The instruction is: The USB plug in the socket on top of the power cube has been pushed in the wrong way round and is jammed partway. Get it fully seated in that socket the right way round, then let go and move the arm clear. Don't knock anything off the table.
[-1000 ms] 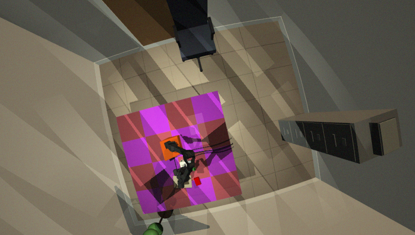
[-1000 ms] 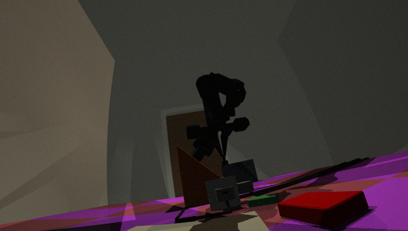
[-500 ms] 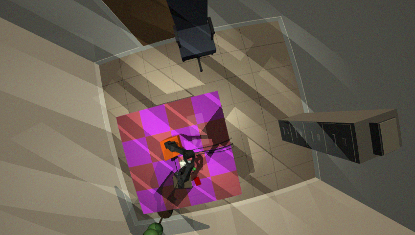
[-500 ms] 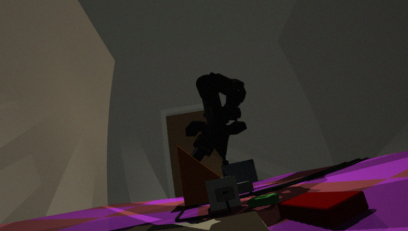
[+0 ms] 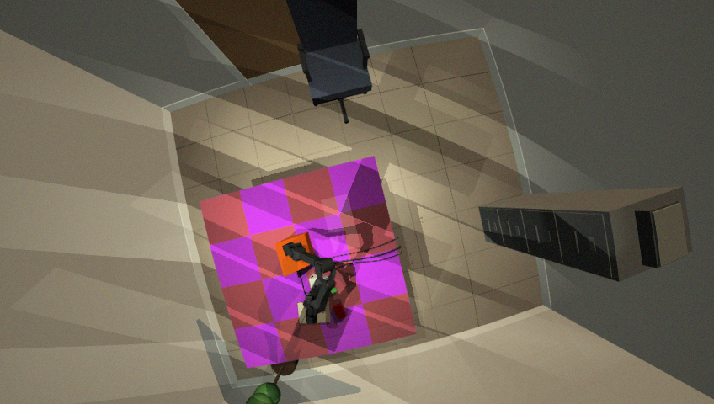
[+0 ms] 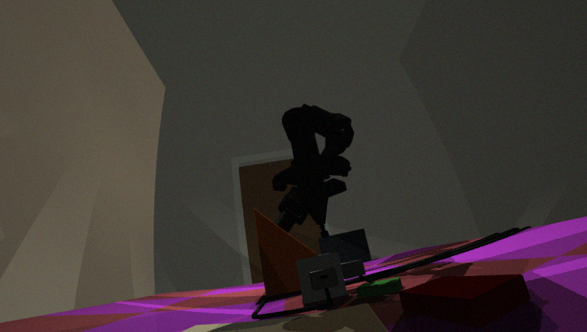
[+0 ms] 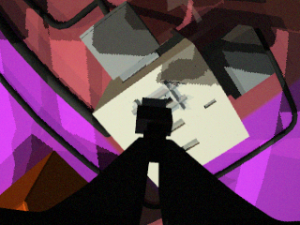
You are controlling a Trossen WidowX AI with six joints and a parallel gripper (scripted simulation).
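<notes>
Now: the dark USB plug 20 mm below my gripper tip. The rest, counted from my gripper tip: pale sheet: 220 mm ahead, 140 mm to the right, 130 mm below; green block: 100 mm ahead, 40 mm to the left, 130 mm below; USB socket: 10 mm to the right, 70 mm below.
</notes>
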